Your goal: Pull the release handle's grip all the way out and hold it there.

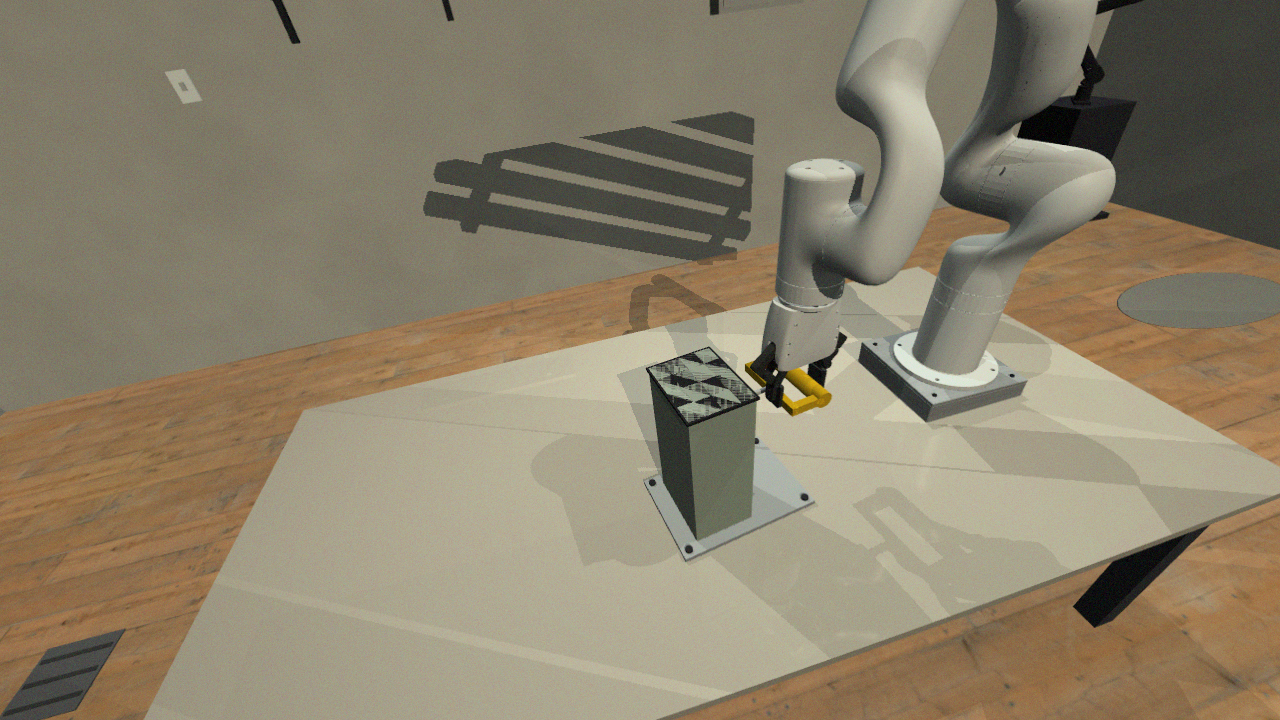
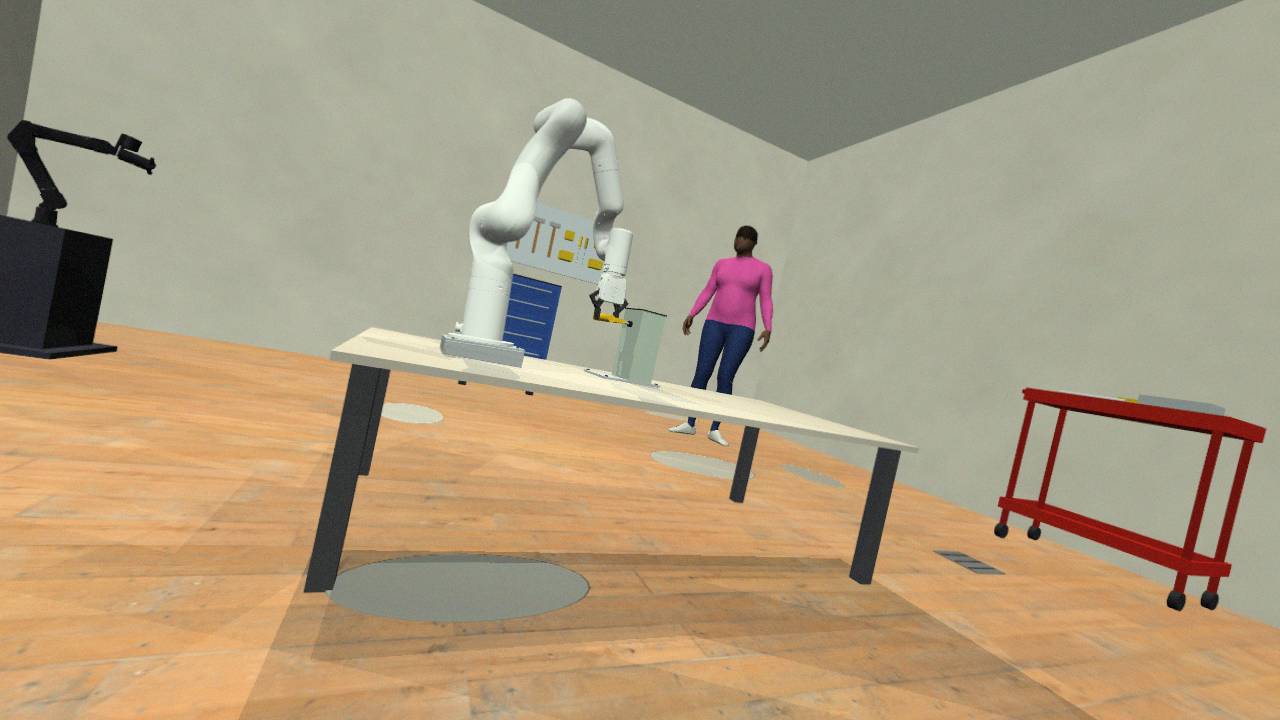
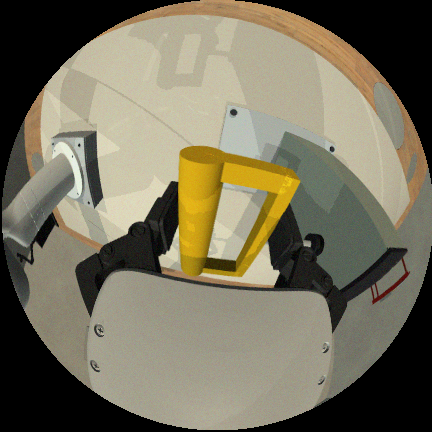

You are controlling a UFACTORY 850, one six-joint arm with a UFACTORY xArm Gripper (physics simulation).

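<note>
The release handle's yellow grip [image 1: 812,387] [image 2: 612,318] [image 3: 197,215] is a round bar with a rectangular frame. It stands in front of a grey-green post [image 1: 723,470] [image 2: 640,347] [image 3: 325,210], with a visible gap between them. A black knob [image 2: 629,323] [image 3: 314,243] with a short pale stub shows at the post side of the grip. My gripper [image 1: 797,387] [image 2: 609,315] [image 3: 227,205] points down and is shut on the grip, one finger outside the round bar and the other at the frame's post side. The contact at the post-side finger is partly hidden.
The post stands on a pale bolted plate [image 1: 778,479] [image 3: 240,130] on the table [image 1: 402,537] [image 2: 760,413]. My arm's base [image 1: 930,407] [image 2: 483,351] stands on the grip's other side. A person in pink [image 2: 741,286] stands beyond the table. A red cart [image 2: 1118,412] is off to the right.
</note>
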